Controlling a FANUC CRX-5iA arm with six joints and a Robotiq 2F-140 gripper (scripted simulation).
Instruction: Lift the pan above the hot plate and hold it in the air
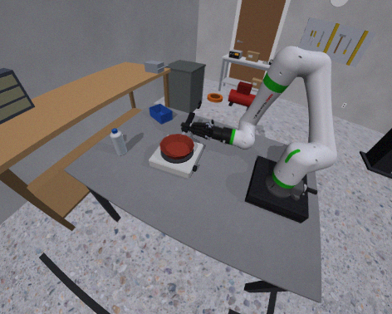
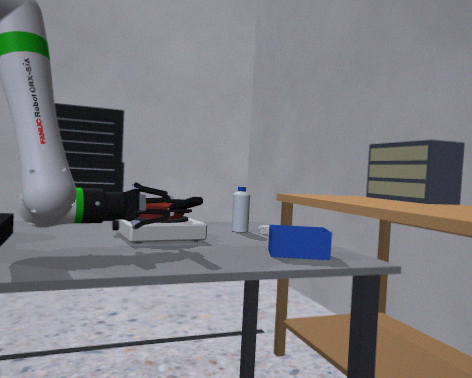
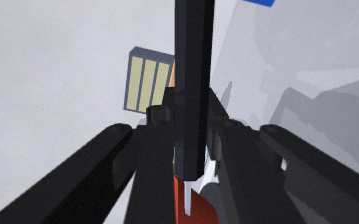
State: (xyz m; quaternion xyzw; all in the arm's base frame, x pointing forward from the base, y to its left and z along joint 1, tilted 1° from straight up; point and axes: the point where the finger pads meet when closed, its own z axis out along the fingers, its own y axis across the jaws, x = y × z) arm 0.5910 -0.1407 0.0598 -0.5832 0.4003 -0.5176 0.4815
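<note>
Right now the pan is 1 cm behind my hand, 10 cm to the left of it and 2 cm below it. The rest, counted from my hand: hot plate: 4 cm behind, 16 cm to the left, 9 cm below; then white bottle: 31 cm ahead, 28 cm to the left, 4 cm below.
</note>
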